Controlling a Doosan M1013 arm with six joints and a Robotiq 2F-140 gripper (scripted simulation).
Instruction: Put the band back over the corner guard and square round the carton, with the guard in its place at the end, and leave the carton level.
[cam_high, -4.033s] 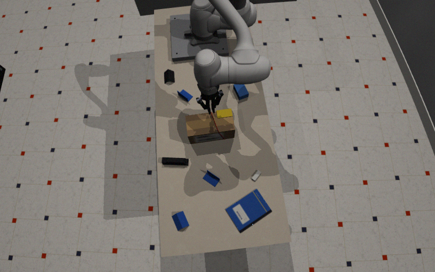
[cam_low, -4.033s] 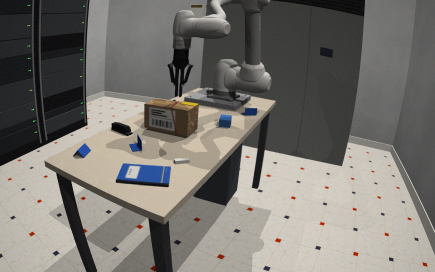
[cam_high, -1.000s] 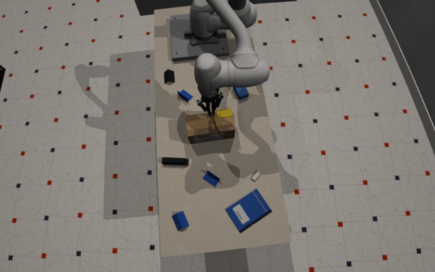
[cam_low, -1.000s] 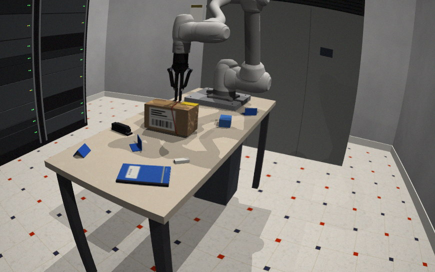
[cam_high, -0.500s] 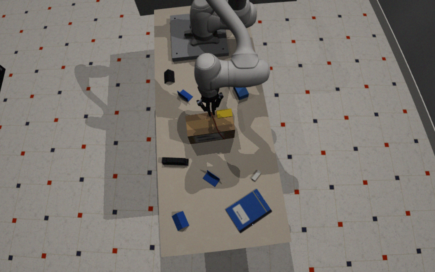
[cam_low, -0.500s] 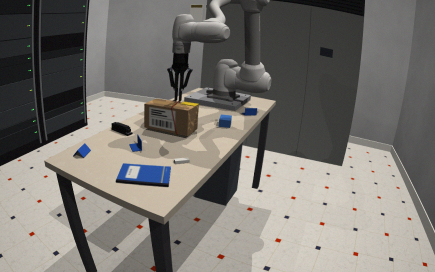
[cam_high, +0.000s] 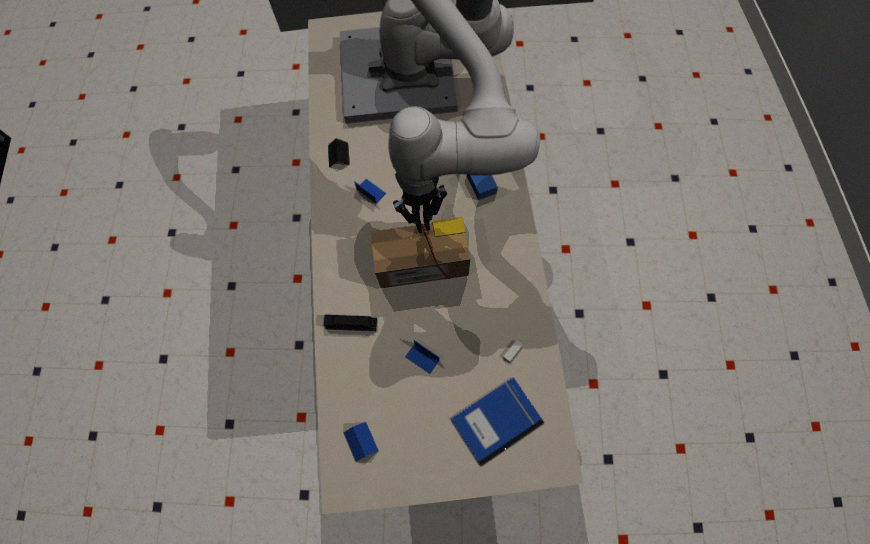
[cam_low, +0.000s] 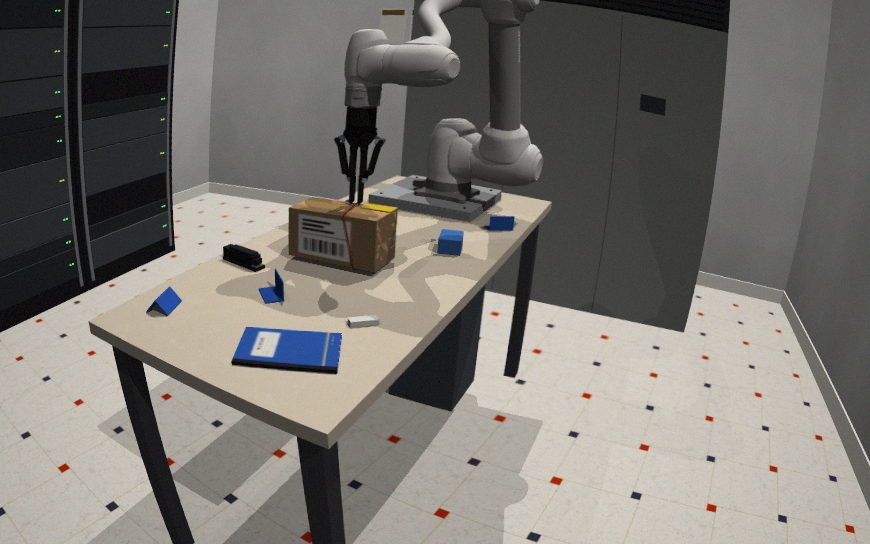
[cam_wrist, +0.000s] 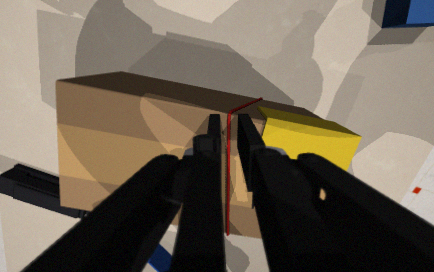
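My hand is 1 cm past the yellow corner guard, 7 cm to the right of it and 5 cm above it. Also, from my hand: black bar: 20 cm ahead, 22 cm to the right, 16 cm below; blue block: 19 cm behind, 19 cm to the left, 16 cm below; brown carton: 5 cm ahead, 1 cm to the right, 10 cm below.
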